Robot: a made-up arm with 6 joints. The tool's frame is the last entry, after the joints.
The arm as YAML. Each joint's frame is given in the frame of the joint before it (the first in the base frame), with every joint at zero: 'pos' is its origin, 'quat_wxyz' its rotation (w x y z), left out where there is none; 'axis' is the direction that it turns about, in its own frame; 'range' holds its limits. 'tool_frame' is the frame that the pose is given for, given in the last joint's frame.
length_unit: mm
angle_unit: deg
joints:
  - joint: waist
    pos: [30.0, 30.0, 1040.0]
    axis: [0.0, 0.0, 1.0]
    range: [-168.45, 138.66]
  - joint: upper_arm
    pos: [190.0, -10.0, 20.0]
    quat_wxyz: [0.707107, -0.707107, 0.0, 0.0]
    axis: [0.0, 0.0, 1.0]
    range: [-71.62, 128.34]
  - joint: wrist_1
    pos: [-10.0, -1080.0, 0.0]
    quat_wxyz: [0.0, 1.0, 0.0, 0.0]
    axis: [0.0, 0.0, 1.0]
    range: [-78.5, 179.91]
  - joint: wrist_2
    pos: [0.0, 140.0, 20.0]
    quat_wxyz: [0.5, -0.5, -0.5, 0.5]
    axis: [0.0, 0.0, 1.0]
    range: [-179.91, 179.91]
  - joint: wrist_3
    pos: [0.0, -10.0, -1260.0]
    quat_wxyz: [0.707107, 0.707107, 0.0, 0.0]
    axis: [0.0, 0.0, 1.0]
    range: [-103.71, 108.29]
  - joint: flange
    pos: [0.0, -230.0, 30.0]
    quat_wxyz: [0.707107, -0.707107, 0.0, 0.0]
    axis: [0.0, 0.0, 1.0]
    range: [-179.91, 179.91]
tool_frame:
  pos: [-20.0, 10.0, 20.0]
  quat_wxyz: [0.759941, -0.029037, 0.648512, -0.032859]
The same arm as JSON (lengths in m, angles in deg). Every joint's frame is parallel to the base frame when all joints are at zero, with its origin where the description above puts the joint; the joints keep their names.
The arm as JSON. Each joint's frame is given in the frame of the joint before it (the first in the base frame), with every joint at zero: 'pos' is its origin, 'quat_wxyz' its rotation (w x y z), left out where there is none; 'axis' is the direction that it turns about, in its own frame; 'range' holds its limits. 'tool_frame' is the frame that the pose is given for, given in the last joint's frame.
{"length_unit": "m", "angle_unit": "deg", "joints": [
  {"joint": "waist", "pos": [0.03, 0.03, 1.04], "axis": [0.0, 0.0, 1.0], "range": [-168.45, 138.66]},
  {"joint": "upper_arm", "pos": [0.19, -0.01, 0.02], "axis": [0.0, 1.0, 0.0], "range": [-71.62, 128.34]},
  {"joint": "wrist_1", "pos": [-0.01, 0.0, 1.08], "axis": [0.0, -1.0, 0.0], "range": [-78.5, 179.91]},
  {"joint": "wrist_2", "pos": [0.0, -0.02, 0.14], "axis": [-1.0, 0.0, 0.0], "range": [-179.91, 179.91]},
  {"joint": "wrist_3", "pos": [1.26, -0.01, 0.0], "axis": [0.0, -1.0, 0.0], "range": [-103.71, 108.29]},
  {"joint": "flange", "pos": [0.23, -0.03, 0.0], "axis": [-1.0, 0.0, 0.0], "range": [-179.91, 179.91]}
], "tool_frame": {"pos": [-0.02, 0.01, -0.02], "quat_wxyz": [0.995926, 0.002703, -0.078792, -0.043767]}}

